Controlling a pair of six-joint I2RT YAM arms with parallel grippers.
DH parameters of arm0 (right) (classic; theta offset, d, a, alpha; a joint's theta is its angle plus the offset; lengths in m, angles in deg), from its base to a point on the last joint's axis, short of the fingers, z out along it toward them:
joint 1: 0 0.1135 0.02 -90
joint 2: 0 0 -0.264 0
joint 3: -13.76 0 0.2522 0
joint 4: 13.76 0 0.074 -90
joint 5: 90 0 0 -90
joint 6: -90 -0.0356 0 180
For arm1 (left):
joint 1: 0 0.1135 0.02 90
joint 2: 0 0 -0.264 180
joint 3: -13.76 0 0.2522 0
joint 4: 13.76 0 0.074 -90
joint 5: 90 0 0 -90
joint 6: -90 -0.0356 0 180
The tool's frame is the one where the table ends.
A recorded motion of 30 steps. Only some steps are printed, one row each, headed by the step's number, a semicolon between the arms.
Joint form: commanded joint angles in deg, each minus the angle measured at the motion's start. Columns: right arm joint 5, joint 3, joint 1, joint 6, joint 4, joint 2; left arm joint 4, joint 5, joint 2, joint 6, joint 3, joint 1.
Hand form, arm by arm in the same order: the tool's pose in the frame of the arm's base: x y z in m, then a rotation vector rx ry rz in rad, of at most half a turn. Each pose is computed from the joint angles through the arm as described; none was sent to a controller.
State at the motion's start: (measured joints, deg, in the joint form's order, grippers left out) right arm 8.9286 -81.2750 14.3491 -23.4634 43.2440 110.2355; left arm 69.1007 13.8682 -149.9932 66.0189 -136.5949 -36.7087
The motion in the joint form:
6: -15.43 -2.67 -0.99 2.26 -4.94 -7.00; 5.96 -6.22 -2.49 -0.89 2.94 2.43
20: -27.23 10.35 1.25 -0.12 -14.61 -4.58; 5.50 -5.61 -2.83 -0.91 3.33 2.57
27: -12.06 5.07 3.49 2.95 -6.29 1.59; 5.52 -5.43 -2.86 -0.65 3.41 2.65
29: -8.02 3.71 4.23 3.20 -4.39 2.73; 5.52 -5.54 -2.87 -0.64 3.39 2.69
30: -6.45 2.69 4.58 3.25 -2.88 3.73; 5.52 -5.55 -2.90 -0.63 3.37 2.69
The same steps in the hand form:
6: 0.3786 0.0941 0.2538 0.1356 2.6074 0.3669; 0.4088 -0.2844 0.1042 0.8033 -2.8858 0.0519
20: 0.3582 0.1116 0.1811 0.0866 2.7418 0.6336; 0.4092 -0.2836 0.0997 0.8043 -2.8739 0.0570
27: 0.3659 0.1198 0.1602 0.0548 2.8637 0.2181; 0.4093 -0.2830 0.0991 0.8122 -2.8677 0.0570
29: 0.3672 0.1228 0.1581 0.0454 2.8748 0.1107; 0.4096 -0.2827 0.0991 0.8138 -2.8689 0.0555
30: 0.3682 0.1246 0.1556 0.0402 2.8919 0.0622; 0.4096 -0.2827 0.0989 0.8140 -2.8688 0.0551

